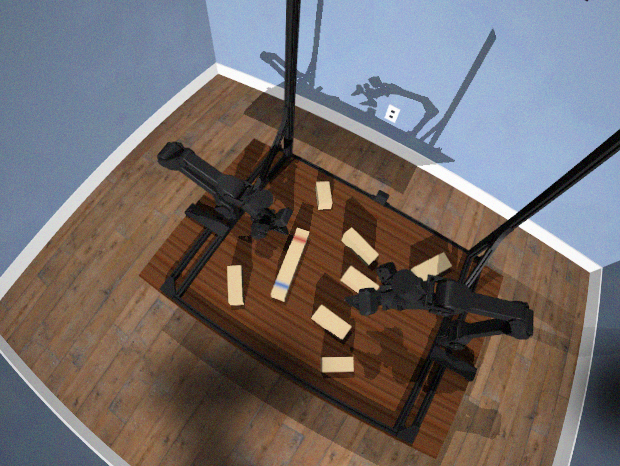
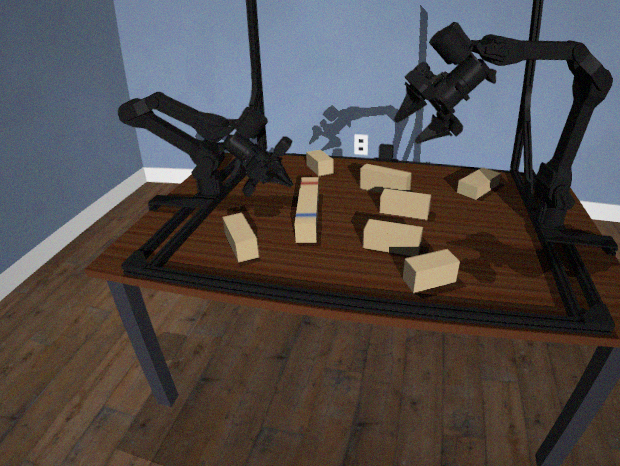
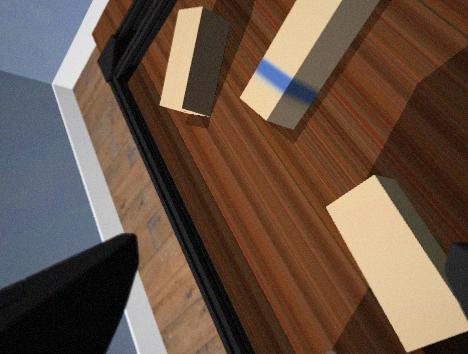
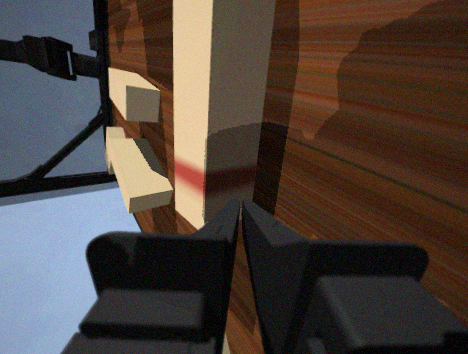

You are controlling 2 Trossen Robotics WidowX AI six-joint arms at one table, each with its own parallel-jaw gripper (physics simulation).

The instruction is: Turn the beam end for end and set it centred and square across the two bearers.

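Places are measured from the left arm's base along level axes (x left, y down, z back), in metres.
Pixels of known places: left gripper, between the fingertips: (image 1: 355, 296) (image 2: 405, 132) (image 3: 289, 252); right gripper, between the fingertips: (image 1: 287, 234) (image 2: 292, 185) (image 4: 240, 205); left arm's base, origin of its link: (image 1: 447, 338) (image 2: 549, 222) (image 4: 99, 68); right arm's base, origin of its link: (image 1: 230, 212) (image 2: 210, 192).
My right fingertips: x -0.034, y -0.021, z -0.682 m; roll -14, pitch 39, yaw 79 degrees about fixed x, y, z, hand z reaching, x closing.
Ahead of a thing's pixels: the offset from my right fingertips to its top centre.
The beam {dx +0.085, dy -0.010, dz +0.066 m} (image 1: 290, 263) (image 2: 307, 200) (image 3: 310, 35) (image 4: 192, 100), pale wood, lies on the table with its red-banded end toward the back and its blue-banded end toward the front. My right gripper (image 1: 287, 230) (image 2: 290, 184) (image 4: 240, 205) is shut, fingertips together and empty, beside the red-banded end. My left gripper (image 1: 361, 290) (image 2: 406, 131) (image 3: 289, 252) is open and empty, high above the right part of the table. Pale blocks stand right of the beam: a back one {dx -0.097, dy -0.023, dz +0.242 m} (image 1: 359, 246) (image 2: 384, 177), a middle one {dx +0.019, dy -0.007, dz +0.305 m} (image 1: 356, 279) (image 2: 404, 203) and a front one {dx +0.189, dy -0.007, dz +0.286 m} (image 1: 330, 322) (image 2: 392, 235). I cannot tell which two are the bearers.
More pale blocks stand around: one {dx +0.251, dy -0.010, dz -0.050 m} (image 1: 235, 285) (image 2: 241, 238) left of the beam, one {dx -0.218, dy -0.007, dz +0.025 m} (image 1: 323, 195) (image 2: 319, 162) at the back, one {dx -0.174, dy +0.002, dz +0.519 m} (image 1: 432, 266) (image 2: 477, 183) at back right and one {dx +0.300, dy -0.010, dz +0.371 m} (image 1: 337, 364) (image 2: 431, 270) at the front. A black frame (image 2: 320, 299) edges the table.
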